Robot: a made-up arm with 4 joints.
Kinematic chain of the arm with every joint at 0, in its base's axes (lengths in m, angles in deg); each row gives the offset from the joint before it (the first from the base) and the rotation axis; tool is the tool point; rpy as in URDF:
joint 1: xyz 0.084 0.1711 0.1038 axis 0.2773 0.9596 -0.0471
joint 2: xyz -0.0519 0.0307 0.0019 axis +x
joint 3: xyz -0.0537 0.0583 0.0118 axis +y
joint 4: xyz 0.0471 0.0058 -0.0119 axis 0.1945 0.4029 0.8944
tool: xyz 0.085 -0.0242 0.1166 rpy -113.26 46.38 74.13
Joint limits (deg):
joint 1: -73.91..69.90
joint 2: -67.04..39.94
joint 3: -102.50..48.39
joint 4: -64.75..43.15
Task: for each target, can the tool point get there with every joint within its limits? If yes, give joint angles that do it. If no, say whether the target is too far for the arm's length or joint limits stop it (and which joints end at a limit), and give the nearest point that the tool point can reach.
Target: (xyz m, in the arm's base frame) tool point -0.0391 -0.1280 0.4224
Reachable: no: too far | nearest point 0.0347 0.0960 0.3359 | short by 0.251 m
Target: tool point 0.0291 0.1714 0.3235
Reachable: yes | joints 21.35 16.19 -59.76 0.95
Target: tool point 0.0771 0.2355 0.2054
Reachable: yes | joints -18.98 2.33 11.83 -15.47
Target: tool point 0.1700 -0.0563 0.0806
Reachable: no: joint limits stop it (at a limit: joint 1, joint 2) | nearest point 0.1841 0.0848 0.1668 | short by 0.166 m
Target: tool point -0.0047 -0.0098 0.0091
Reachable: no: joint limits stop it (at a limit: joint 1, joint 2) | nearest point -0.0956 0.1186 0.0010 | short by 0.158 m
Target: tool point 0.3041 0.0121 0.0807
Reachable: no: joint limits stop it (at a limit: joint 1, joint 2) | nearest point 0.2253 0.1081 0.1547 | short by 0.145 m
